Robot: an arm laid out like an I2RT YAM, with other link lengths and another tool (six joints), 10 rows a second.
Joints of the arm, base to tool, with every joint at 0 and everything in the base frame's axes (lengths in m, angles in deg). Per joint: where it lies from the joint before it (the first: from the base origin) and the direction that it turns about. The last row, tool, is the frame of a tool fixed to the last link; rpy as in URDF.
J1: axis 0 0 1 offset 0 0 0.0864
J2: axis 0 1 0 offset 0.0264 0.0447 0.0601
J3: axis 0 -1 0 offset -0.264 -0.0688 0
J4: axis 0 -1 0 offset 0.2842 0.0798 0.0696
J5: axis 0 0 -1 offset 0.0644 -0.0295 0.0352
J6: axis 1 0 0 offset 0.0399 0 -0.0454
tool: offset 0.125 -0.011 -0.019 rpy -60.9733 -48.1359 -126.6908
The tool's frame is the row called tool.
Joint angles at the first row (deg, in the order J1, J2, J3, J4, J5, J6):
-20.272 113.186 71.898 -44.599 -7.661 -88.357
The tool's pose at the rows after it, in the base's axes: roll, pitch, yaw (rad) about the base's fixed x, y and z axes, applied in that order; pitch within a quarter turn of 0, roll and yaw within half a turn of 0; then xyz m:
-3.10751, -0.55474, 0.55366, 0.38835, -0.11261, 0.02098
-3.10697, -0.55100, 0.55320, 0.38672, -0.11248, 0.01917
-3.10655, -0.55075, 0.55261, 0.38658, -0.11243, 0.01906
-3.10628, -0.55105, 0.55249, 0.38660, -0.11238, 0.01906
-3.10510, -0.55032, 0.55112, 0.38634, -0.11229, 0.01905
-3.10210, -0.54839, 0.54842, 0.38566, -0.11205, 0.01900
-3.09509, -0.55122, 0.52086, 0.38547, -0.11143, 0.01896
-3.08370, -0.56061, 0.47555, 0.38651, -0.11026, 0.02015
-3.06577, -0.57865, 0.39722, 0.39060, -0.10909, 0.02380
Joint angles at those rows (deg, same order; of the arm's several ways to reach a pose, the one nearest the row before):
-20.272 113.187 71.222 -44.337 -7.617 -88.357
-20.272 113.185 70.827 -44.097 -7.464 -88.356
-20.272 113.186 70.805 -44.096 -7.464 -88.334
-20.273 113.186 70.805 -44.096 -7.486 -88.336
-20.273 113.186 70.806 -44.163 -7.486 -88.292
-20.273 113.187 70.807 -44.337 -7.486 -88.226
-20.272 113.185 70.805 -44.315 -7.749 -86.827
-20.272 113.122 70.981 -44.293 -8.382 -84.510
-20.272 113.120 71.768 -44.338 -9.453 -80.444

